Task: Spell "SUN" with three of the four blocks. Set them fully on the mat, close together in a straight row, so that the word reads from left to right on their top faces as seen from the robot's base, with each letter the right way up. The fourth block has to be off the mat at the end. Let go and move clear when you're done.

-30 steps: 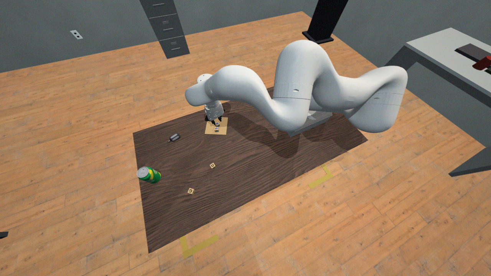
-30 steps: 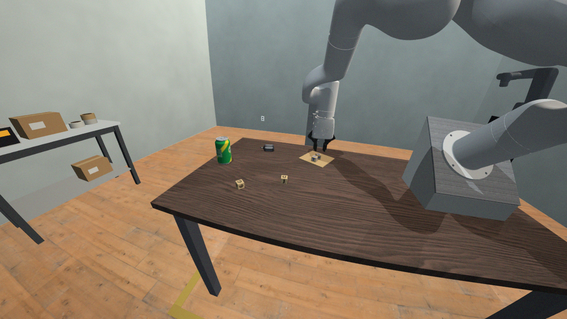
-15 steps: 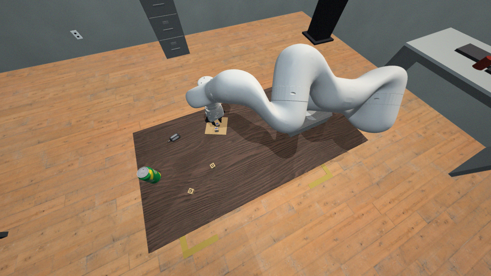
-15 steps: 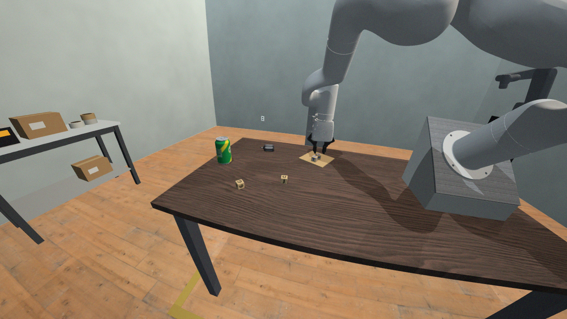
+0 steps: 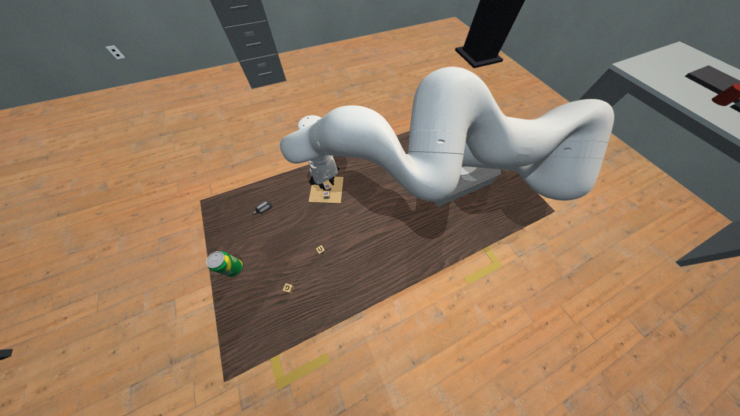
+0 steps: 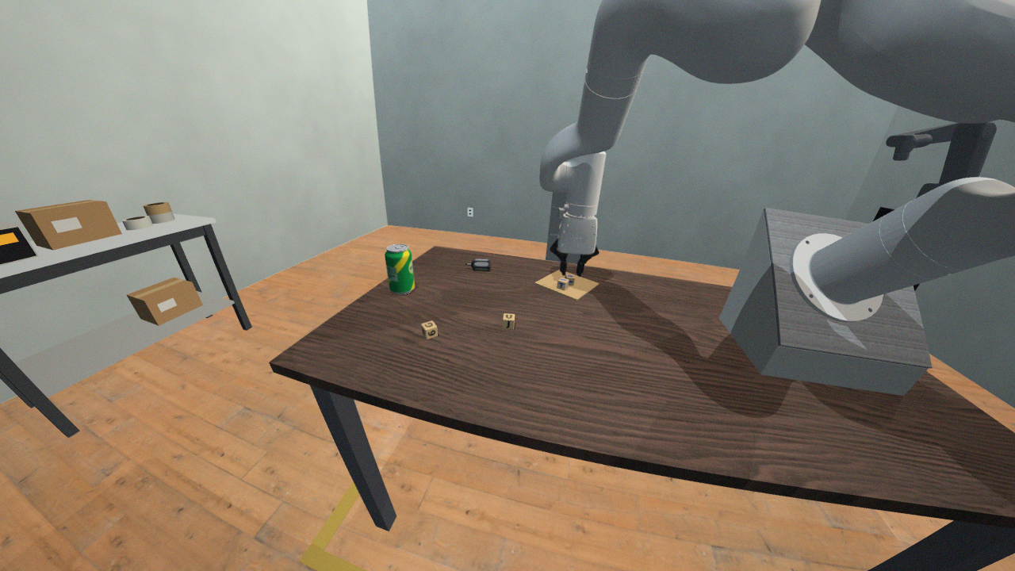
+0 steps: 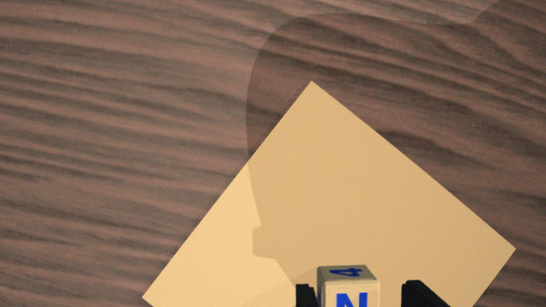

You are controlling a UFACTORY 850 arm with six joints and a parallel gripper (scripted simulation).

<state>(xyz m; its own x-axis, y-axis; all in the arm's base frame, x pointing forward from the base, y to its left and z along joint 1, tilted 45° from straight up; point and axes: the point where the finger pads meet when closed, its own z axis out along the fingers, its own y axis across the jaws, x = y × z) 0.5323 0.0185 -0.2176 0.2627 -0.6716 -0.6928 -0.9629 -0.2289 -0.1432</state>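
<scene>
My hand is 4 cm above the n block. From my hand the other things lie so: s block: 4 cm below, 3 cm to the left, 2 cm ahead; then tan mat: 5 cm below, 1 cm ahead; then u block: 26 cm to the left, 11 cm ahead, 4 cm below.
</scene>
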